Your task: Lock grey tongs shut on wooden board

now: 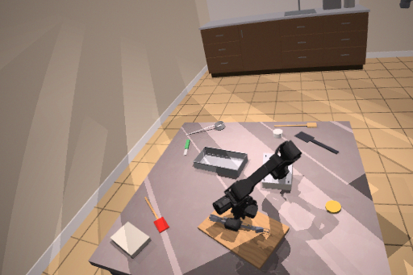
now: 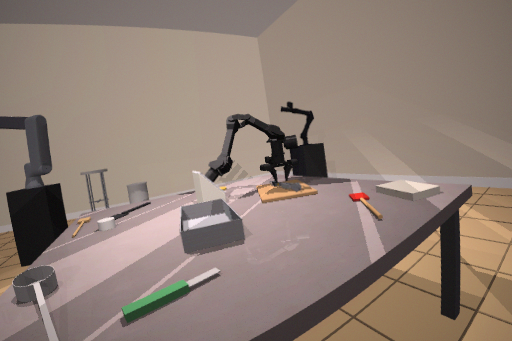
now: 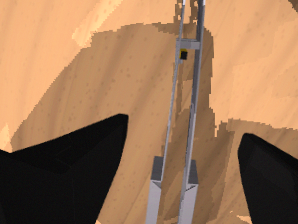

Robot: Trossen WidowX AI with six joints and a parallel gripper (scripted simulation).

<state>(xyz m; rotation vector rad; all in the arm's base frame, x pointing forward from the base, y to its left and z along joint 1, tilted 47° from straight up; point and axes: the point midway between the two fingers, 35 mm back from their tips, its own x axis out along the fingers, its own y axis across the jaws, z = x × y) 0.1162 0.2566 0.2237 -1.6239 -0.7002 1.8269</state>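
The wooden board is 4 cm below my gripper tip. From my gripper tip the other things lie so: yellow disc: 39 cm behind, 22 cm to the right, 4 cm below; red spatula: 46 cm ahead, 5 cm to the left, 4 cm below; grey roasting tin: 28 cm ahead, 43 cm to the right, 2 cm below.
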